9 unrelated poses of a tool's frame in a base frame.
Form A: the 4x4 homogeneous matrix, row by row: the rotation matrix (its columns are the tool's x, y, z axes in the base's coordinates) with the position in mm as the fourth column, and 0 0 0 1 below. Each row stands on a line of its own.
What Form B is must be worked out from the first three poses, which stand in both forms.
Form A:
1:
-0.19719 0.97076 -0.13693 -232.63
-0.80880 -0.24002 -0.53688 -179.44
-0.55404 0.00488 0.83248 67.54
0 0 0 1
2:
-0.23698 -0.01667 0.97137 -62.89
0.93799 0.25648 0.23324 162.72
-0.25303 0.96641 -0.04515 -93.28
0 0 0 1
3:
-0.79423 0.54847 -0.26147 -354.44
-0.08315 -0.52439 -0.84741 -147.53
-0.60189 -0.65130 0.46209 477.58
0 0 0 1
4:
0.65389 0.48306 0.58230 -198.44
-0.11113 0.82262 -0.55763 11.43
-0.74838 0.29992 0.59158 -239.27
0 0 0 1
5:
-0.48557 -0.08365 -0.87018 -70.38
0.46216 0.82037 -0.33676 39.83
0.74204 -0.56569 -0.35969 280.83
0 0 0 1
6:
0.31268 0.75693 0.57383 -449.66
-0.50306 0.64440 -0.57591 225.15
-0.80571 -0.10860 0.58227 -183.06
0 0 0 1
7:
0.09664 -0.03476 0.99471 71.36
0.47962 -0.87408 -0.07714 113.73
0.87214 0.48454 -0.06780 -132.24
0 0 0 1
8:
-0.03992 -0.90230 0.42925 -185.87
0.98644 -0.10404 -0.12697 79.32
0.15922 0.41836 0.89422 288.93
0 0 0 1
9:
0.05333 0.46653 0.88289 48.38
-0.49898 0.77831 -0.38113 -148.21
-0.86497 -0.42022 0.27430 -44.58
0 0 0 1
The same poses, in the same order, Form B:
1: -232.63 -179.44 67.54; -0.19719 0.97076 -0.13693; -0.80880 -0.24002 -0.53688; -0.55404 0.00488 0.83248
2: -62.89 162.72 -93.28; -0.23698 -0.01667 0.97137; 0.93799 0.25648 0.23324; -0.25303 0.96641 -0.04515
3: -354.44 -147.53 477.58; -0.79423 0.54847 -0.26147; -0.08315 -0.52439 -0.84741; -0.60189 -0.65130 0.46209
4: -198.44 11.43 -239.27; 0.65389 0.48306 0.58230; -0.11113 0.82262 -0.55763; -0.74838 0.29992 0.59158
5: -70.38 39.83 280.83; -0.48557 -0.08365 -0.87018; 0.46216 0.82037 -0.33676; 0.74204 -0.56569 -0.35969
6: -449.66 225.15 -183.06; 0.31268 0.75693 0.57383; -0.50306 0.64440 -0.57591; -0.80571 -0.10860 0.58227
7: 71.36 113.73 -132.24; 0.09664 -0.03476 0.99471; 0.47962 -0.87408 -0.07714; 0.87214 0.48454 -0.06780
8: -185.87 79.32 288.93; -0.03992 -0.90230 0.42925; 0.98644 -0.10404 -0.12697; 0.15922 0.41836 0.89422
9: 48.38 -148.21 -44.58; 0.05333 0.46653 0.88289; -0.49898 0.77831 -0.38113; -0.86497 -0.42022 0.27430
